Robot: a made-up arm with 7 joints. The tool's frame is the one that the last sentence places.
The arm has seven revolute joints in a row. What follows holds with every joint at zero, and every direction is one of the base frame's. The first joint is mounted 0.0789 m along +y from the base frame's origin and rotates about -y. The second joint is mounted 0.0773 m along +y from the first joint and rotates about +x. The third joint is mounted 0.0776 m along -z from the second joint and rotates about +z. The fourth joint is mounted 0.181 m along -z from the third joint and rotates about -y. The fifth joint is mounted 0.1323 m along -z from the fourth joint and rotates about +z. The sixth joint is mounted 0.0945 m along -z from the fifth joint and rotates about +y. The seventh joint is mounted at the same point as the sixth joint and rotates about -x. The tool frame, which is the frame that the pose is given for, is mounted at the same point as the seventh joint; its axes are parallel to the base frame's.
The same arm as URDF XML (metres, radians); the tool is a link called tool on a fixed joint. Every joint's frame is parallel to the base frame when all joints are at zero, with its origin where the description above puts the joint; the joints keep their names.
<robot name="arm">
<joint name="joint 1" type="continuous"><parent link="base_link"/><child link="link1"/><origin xyz="0 0.0789 0" rpy="0 0 0"/><axis xyz="0 -1 0"/></joint>
<joint name="joint 2" type="continuous"><parent link="link1"/><child link="link2"/><origin xyz="0 0.0773 0" rpy="0 0 0"/><axis xyz="1 0 0"/></joint>
<joint name="joint 3" type="continuous"><parent link="link2"/><child link="link3"/><origin xyz="0 0 -0.0776" rpy="0 0 0"/><axis xyz="0 0 1"/></joint>
<joint name="joint 4" type="continuous"><parent link="link3"/><child link="link4"/><origin xyz="0 0 -0.181" rpy="0 0 0"/><axis xyz="0 -1 0"/></joint>
<joint name="joint 5" type="continuous"><parent link="link4"/><child link="link5"/><origin xyz="0 0 -0.1323" rpy="0 0 0"/><axis xyz="0 0 1"/></joint>
<joint name="joint 6" type="continuous"><parent link="link5"/><child link="link6"/><origin xyz="0 0 -0.0945" rpy="0 0 0"/><axis xyz="0 1 0"/></joint>
<joint name="joint 7" type="continuous"><parent link="link6"/><child link="link7"/><origin xyz="0 0 0" rpy="0 0 0"/><axis xyz="-1 0 0"/></joint>
<joint name="tool_joint" type="fixed"><parent link="link7"/><child link="tool"/><origin xyz="0 0 0" rpy="0 0 0"/></joint>
<link name="base_link"/>
<link name="link1"/>
<link name="link2"/>
<link name="link3"/>
<link name="link4"/>
<link name="link5"/>
<link name="link6"/>
<link name="link7"/>
<link name="tool"/>
</robot>

